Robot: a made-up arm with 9 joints.
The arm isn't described. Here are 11 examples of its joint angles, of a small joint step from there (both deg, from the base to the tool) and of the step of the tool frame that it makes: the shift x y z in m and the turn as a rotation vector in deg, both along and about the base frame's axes.
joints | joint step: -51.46 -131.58 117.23 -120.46 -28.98 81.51 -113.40 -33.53 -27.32 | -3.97 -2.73 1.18 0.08 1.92 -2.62 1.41 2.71 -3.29
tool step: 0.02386 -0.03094 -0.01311 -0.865 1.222 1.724
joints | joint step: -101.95 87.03 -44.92 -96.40 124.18 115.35 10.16 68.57 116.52 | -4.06 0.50 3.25 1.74 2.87 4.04 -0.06 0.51 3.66
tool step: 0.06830 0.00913 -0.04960 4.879 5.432 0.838
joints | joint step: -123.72 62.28 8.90 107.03 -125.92 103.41 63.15 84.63 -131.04 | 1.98 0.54 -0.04 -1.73 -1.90 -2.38 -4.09 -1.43 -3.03
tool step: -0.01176 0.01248 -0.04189 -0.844 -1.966 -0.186
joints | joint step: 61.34 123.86 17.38 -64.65 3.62 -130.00 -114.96 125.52 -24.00 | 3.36 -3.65 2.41 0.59 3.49 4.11 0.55 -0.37 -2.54
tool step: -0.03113 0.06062 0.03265 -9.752 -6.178 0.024
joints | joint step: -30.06 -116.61 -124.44 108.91 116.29 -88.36 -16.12 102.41 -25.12 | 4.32 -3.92 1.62 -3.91 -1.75 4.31 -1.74 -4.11 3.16
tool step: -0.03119 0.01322 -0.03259 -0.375 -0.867 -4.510
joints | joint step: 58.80 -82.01 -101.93 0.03 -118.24 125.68 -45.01 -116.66 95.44 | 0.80 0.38 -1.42 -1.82 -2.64 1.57 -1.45 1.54 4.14
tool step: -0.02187 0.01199 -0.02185 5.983 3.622 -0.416
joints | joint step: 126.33 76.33 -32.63 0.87 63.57 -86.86 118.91 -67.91 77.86 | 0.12 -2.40 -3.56 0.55 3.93 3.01 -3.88 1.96 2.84
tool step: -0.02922 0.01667 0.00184 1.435 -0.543 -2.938
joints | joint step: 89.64 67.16 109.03 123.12 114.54 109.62 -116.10 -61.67 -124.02 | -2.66 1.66 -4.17 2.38 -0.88 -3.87 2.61 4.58 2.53
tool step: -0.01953 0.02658 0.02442 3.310 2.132 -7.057
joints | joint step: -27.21 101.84 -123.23 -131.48 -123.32 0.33 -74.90 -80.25 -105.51 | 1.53 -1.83 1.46 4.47 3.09 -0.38 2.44 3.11 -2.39
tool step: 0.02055 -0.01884 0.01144 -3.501 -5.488 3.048
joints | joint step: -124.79 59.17 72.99 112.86 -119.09 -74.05 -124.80 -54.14 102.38 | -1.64 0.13 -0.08 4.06 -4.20 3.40 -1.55 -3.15 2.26
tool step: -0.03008 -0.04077 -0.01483 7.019 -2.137 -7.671
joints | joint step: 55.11 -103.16 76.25 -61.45 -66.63 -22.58 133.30 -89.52 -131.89 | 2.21 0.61 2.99 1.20 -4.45 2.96 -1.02 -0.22 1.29
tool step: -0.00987 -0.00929 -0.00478 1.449 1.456 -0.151
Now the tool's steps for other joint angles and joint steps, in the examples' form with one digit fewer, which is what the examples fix.
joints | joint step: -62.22 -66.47 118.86 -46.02 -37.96 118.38 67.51 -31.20 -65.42 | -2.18 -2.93 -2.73 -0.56 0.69 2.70 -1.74 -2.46 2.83
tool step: 0.0274 -0.0022 -0.0088 1.28 -2.26 -0.49
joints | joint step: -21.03 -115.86 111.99 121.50 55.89 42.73 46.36 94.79 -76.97 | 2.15 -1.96 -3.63 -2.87 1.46 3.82 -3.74 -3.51 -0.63
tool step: -0.0386 -0.0932 -0.0766 9.51 -0.64 -3.51
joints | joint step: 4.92 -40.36 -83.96 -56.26 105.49 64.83 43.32 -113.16 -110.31 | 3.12 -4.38 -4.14 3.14 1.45 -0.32 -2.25 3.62 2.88
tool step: -0.0067 0.0465 -0.0730 1.82 4.94 5.57
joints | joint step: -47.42 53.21 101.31 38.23 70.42 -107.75 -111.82 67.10 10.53 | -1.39 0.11 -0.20 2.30 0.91 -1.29 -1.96 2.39 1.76
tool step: -0.0372 0.0191 -0.0123 2.56 -1.75 -4.63
